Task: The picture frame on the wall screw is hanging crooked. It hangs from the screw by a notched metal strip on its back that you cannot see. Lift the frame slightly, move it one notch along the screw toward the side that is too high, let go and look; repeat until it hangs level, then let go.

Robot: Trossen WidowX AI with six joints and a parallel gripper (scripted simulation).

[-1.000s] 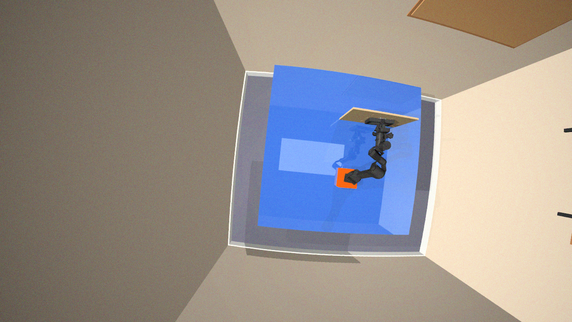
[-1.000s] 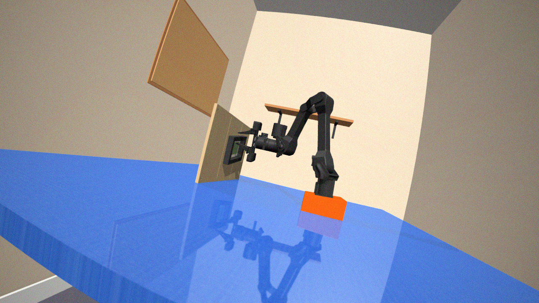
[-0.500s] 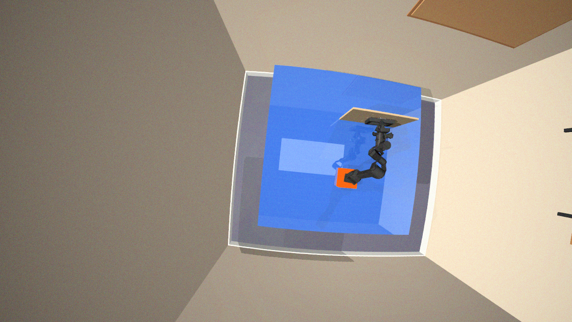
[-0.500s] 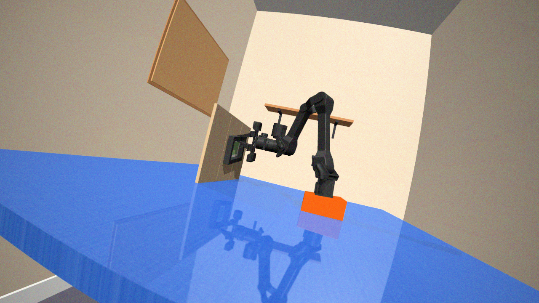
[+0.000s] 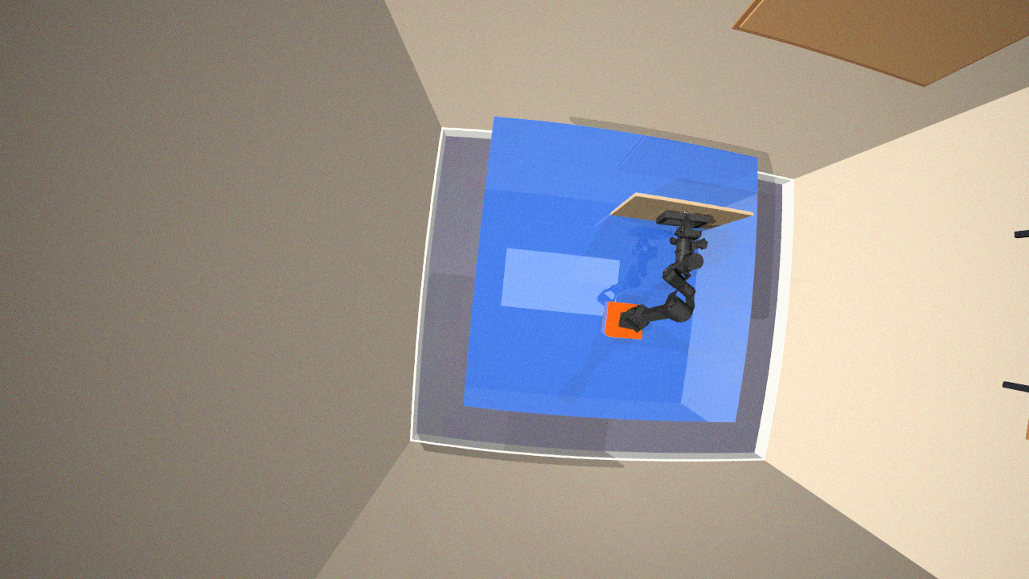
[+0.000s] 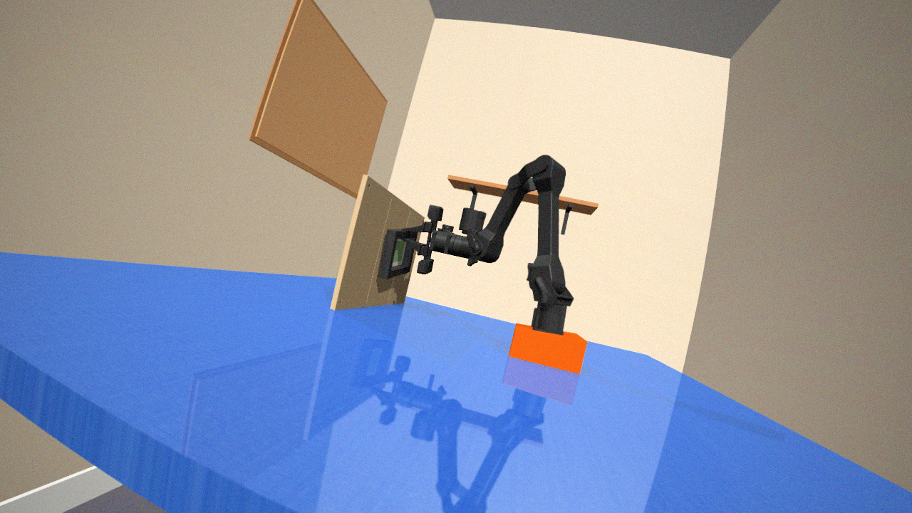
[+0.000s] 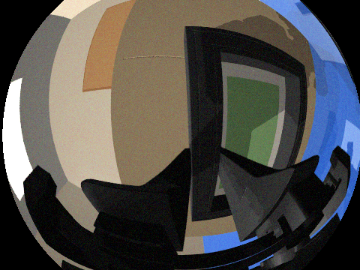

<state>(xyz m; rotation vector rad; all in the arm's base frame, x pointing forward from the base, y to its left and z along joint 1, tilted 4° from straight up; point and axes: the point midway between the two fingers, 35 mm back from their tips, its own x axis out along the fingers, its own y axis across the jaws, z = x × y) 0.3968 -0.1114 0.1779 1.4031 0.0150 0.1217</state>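
Right now my gripper tip is 10 mm short of the picture frame, 10 mm to the left of it and 50 mm above it. The rest, counted from my gripper tip: tan wall panel (20 mm ahead, 60 mm below).
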